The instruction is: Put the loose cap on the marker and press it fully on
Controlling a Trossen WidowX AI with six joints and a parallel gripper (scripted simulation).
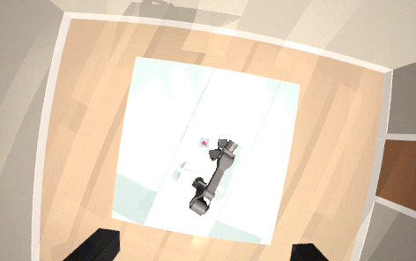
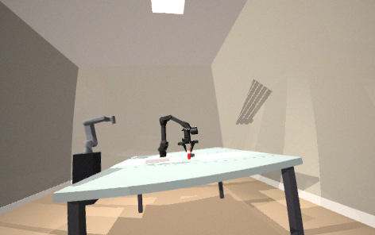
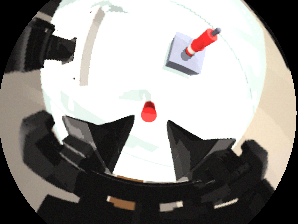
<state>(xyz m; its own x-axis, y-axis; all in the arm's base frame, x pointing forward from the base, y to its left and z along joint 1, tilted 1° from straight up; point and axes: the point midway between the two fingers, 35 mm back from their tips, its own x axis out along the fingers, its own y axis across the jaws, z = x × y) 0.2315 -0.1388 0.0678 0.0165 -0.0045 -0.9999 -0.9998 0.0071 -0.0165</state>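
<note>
The red cap lies 40 mm below my gripper tip. The rest, counted from my gripper tip: holder block: 50 mm ahead, 120 mm to the left, 50 mm below; red marker: 50 mm ahead, 120 mm to the left, 10 mm above.
</note>
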